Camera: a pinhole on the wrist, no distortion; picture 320 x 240 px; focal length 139.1 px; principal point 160.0 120.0 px. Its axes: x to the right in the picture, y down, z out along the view. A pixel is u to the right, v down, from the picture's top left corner.
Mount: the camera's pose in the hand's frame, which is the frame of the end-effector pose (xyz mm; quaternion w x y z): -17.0 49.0 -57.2 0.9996 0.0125 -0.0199 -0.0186
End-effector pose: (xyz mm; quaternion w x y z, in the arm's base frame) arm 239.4 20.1 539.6 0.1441 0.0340 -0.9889 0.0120
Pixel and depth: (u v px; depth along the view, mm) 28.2 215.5 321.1
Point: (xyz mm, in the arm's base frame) 458.4 304.4 196.2
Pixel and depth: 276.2 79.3 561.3
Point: -301.4 -170.2 166.4
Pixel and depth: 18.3 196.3 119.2
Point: 349.0 142.8 441.5
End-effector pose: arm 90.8 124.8 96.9 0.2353 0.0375 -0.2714 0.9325
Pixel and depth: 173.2 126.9 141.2
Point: 70.0 38.1 141.5
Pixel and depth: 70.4 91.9 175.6
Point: 200.7 -2.3 158.8
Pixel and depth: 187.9 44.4 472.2
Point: 125.6 94.8 565.1
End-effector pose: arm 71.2 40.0 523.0 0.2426 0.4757 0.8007 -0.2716
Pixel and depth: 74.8 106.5 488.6
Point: 271.4 -450.2 433.9
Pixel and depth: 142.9 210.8 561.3
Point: 539.4 -198.0 127.1
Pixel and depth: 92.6 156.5 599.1
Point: 461.3 -439.3 299.8
